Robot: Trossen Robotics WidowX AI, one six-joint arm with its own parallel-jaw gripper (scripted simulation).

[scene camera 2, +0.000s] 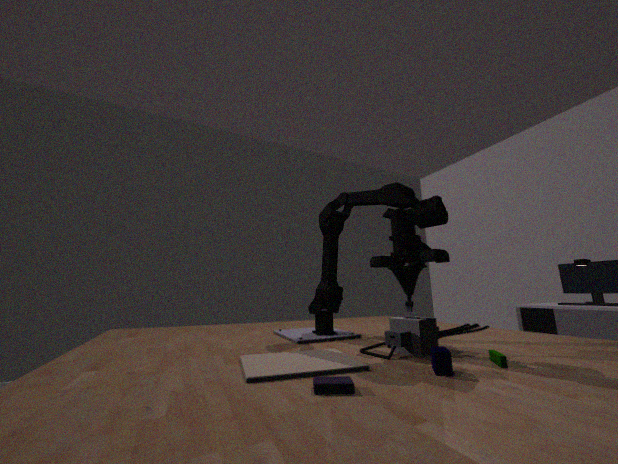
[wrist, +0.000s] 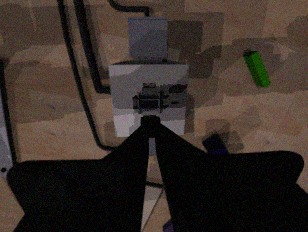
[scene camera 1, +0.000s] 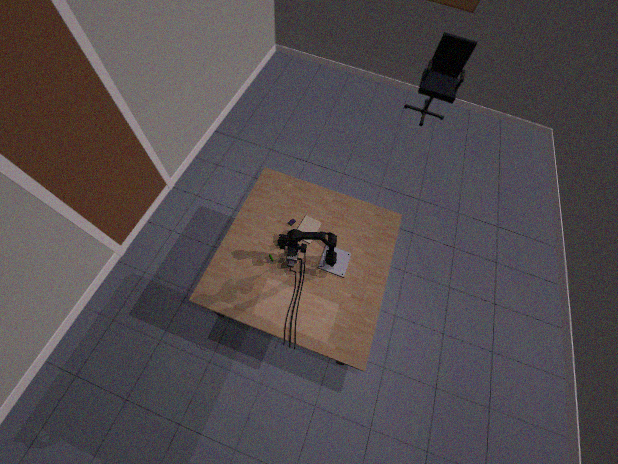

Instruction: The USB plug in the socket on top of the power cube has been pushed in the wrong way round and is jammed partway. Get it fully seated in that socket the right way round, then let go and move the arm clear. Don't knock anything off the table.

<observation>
My gripper (scene camera 2: 409,295) carries a USB plug. I also see a flat pale pad (scene camera 2: 297,364).
My gripper shows as well in the wrist view (wrist: 151,129).
</observation>
